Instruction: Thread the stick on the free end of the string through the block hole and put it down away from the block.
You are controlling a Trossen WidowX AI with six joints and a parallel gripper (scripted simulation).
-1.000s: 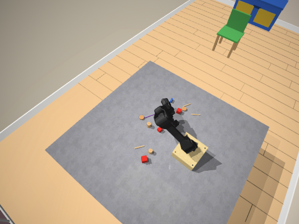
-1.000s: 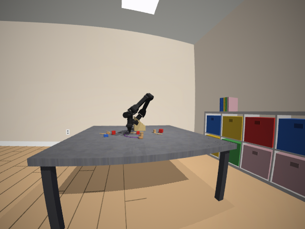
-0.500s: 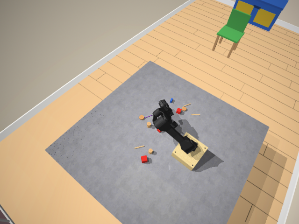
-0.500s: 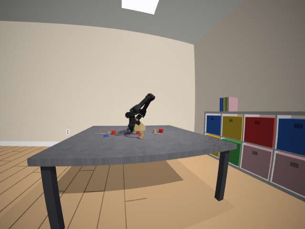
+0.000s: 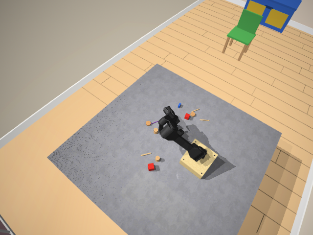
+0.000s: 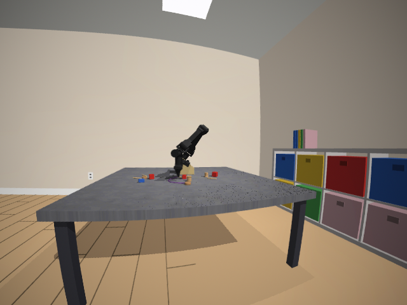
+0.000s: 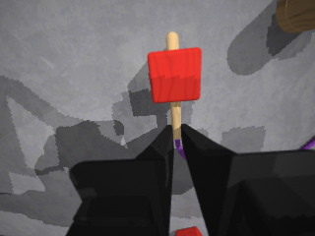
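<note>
Now: the stick on the string 20 mm to the left of my gripper tip. The rest, counted from my gripper tip: round wooden button 200 mm ahead, 20 mm to the left, 10 mm below; wooden cylinder 110 mm ahead, 50 mm to the left, 10 mm above; red wooden block 40 mm to the left, 10 mm ahead.
</note>
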